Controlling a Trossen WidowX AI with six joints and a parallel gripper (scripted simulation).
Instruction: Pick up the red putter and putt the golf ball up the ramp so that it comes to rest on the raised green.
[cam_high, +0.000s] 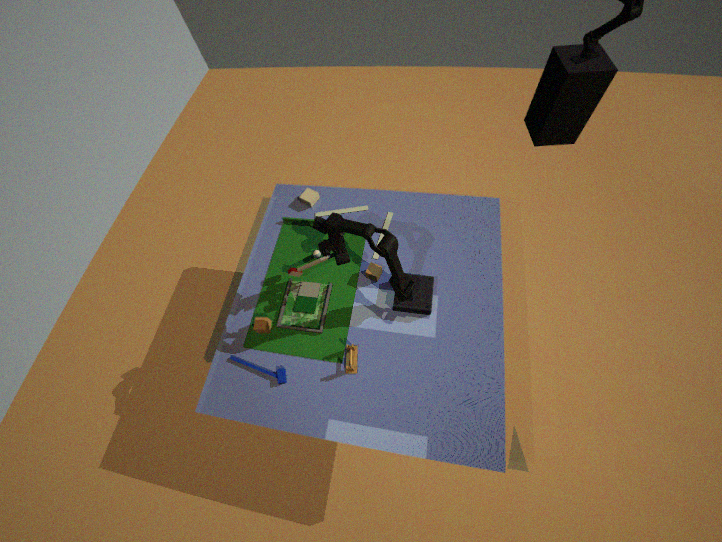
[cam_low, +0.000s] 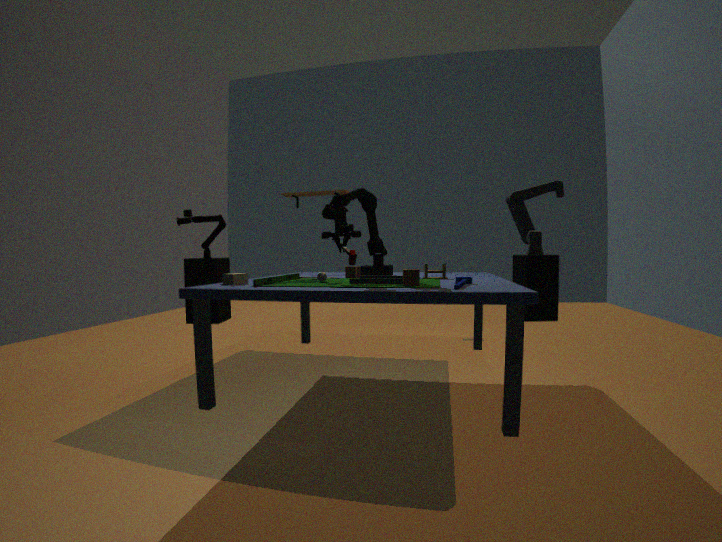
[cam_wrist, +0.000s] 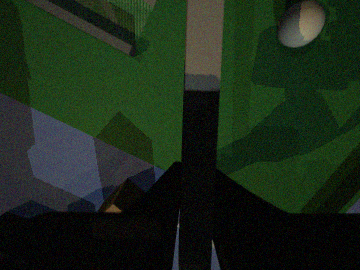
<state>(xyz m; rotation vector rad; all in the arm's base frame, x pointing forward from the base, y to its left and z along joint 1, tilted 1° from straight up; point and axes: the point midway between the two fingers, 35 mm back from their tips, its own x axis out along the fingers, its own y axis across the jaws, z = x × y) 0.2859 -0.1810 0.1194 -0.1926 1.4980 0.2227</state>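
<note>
The red putter lies 110 mm ahead of my gripper tip and 30 mm to the left of it. Also, from my gripper tip: green mat (180 mm ahead, 130 mm below, 70 mm to the left); golf ball (140 mm ahead, 110 mm below, 80 mm to the right); wooden rack (460 mm to the left, 100 mm below, 30 mm behind).
</note>
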